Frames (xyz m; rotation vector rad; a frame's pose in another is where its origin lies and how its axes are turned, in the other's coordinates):
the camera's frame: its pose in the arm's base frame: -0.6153 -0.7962 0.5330 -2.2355 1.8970 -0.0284
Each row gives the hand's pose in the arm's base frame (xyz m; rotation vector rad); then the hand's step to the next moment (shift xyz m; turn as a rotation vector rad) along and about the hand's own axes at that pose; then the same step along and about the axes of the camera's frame.
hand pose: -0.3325 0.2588 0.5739 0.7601 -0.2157 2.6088
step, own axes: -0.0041 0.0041 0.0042 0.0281 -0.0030 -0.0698
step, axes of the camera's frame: 0.0065 -0.0026 -0.0015 -0.0337 0.0551 0.0387
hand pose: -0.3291 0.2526 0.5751 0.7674 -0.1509 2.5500
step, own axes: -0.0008 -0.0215 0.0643 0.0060 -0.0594 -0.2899
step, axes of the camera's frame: -0.0026 -0.0509 -0.0448 -0.1116 0.1395 0.2360
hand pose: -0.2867 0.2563 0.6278 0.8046 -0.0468 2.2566
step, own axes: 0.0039 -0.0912 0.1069 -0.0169 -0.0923 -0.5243
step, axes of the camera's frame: -0.0295 -0.1297 -0.0455 -0.1715 0.2538 0.4358
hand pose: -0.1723 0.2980 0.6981 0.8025 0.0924 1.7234
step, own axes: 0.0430 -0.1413 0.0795 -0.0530 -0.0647 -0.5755
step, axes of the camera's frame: -0.0303 -0.1642 0.0163 -0.1517 0.3112 0.4672
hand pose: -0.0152 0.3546 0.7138 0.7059 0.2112 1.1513
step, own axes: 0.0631 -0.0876 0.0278 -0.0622 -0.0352 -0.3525
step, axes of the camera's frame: -0.0042 -0.1044 0.0389 -0.0704 0.2103 0.2832
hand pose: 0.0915 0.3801 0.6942 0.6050 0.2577 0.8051
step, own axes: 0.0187 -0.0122 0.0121 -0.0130 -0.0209 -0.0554
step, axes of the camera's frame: 0.0017 -0.0253 0.0016 0.0016 0.0294 0.0530
